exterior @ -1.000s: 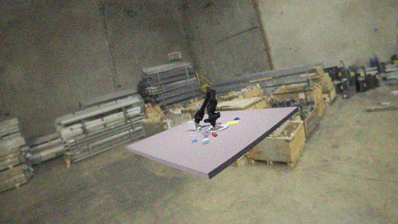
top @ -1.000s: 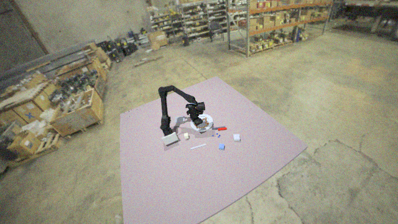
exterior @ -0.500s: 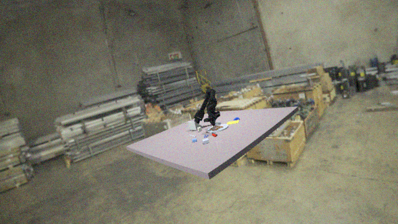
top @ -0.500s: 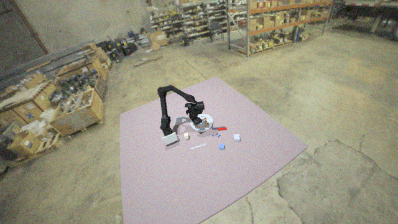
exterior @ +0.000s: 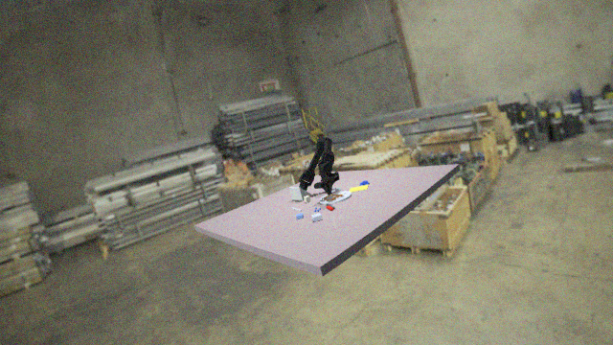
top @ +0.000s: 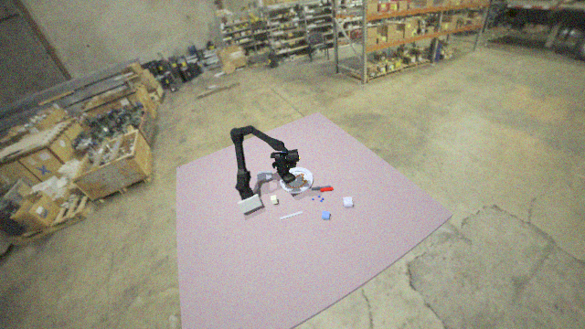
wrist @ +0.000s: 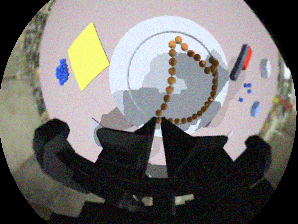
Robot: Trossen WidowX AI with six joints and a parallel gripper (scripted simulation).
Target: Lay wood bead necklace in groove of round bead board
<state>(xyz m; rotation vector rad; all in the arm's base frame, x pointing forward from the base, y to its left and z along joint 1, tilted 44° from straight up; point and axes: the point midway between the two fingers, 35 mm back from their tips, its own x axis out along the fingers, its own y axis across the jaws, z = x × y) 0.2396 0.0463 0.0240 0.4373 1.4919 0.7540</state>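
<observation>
The cream cube is 110 mm to the right of my gripper tip and 100 mm behind it. From my gripper tip the other things lie so: red-handled tool: 180 mm ahead, 150 mm to the right, 10 mm below; grey plate: 130 mm to the left, 110 mm behind, 10 mm below; yellow sheet: 170 mm to the left, 90 mm ahead, 10 mm below.
</observation>
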